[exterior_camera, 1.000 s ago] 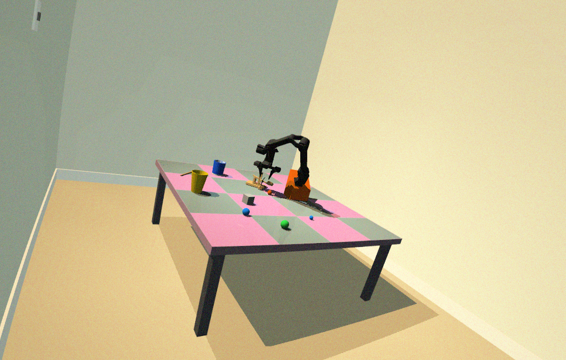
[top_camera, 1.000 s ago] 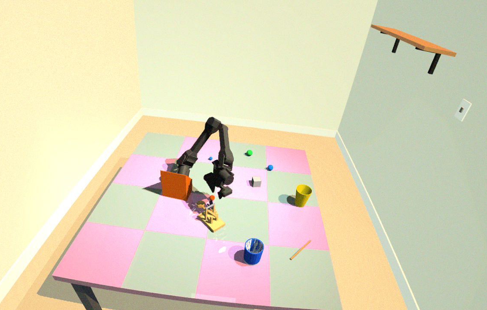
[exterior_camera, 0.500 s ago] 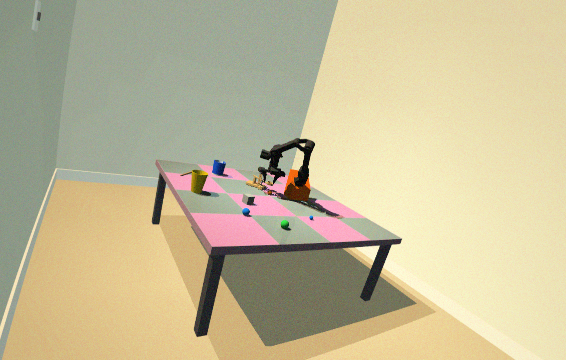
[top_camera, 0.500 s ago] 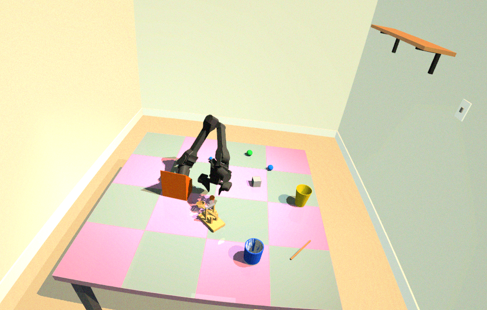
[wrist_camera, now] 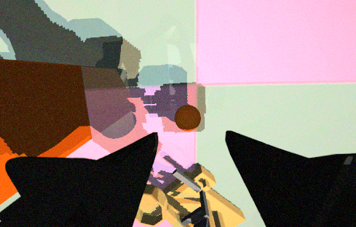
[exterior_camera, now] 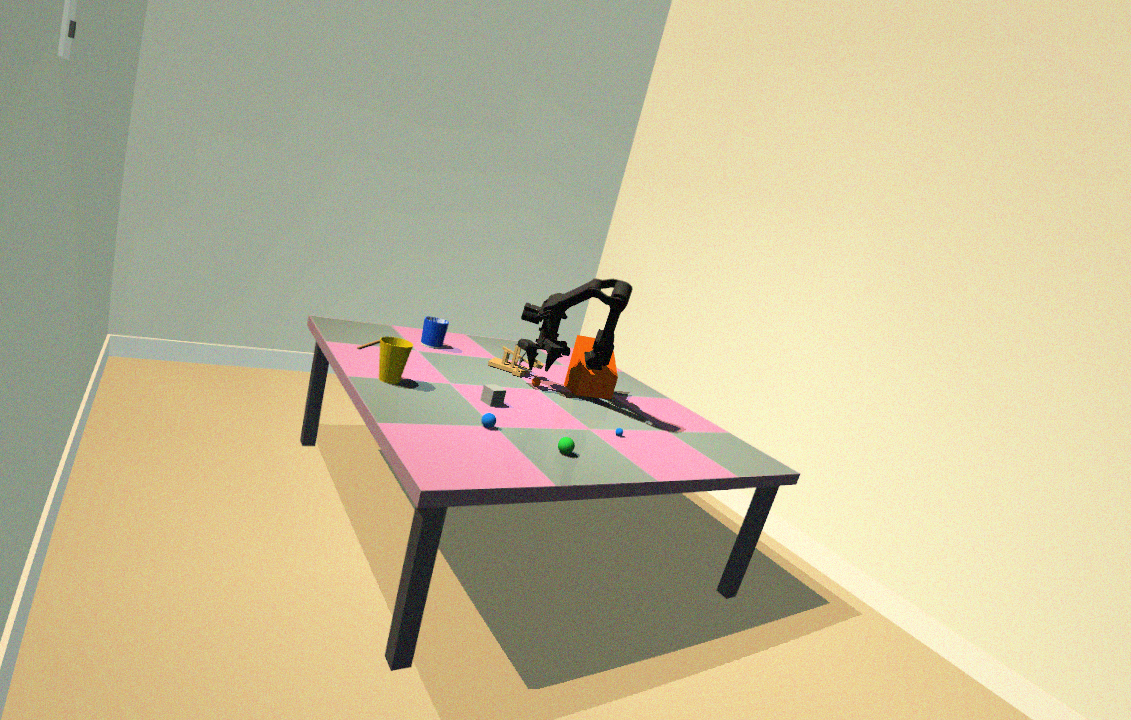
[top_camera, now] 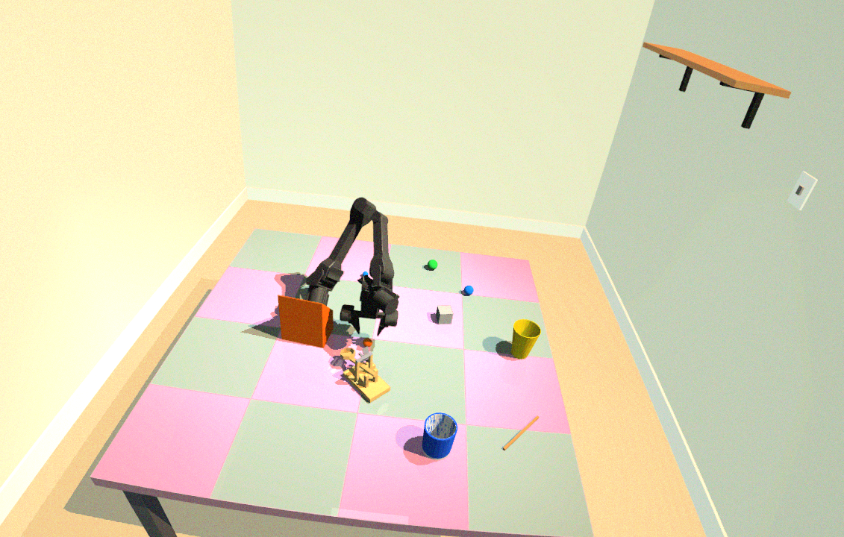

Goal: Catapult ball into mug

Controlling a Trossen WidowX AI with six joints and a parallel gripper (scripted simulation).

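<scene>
Now: gripper tip 4 cm above the orange ball. Round my gripper tip: grey cube (24 cm ahead, 22 cm to the left, 3 cm below); blue ball (41 cm to the left, 31 cm ahead, 4 cm below); blue mug (34 cm to the right, 29 cm ahead, 3 cm below).
</scene>
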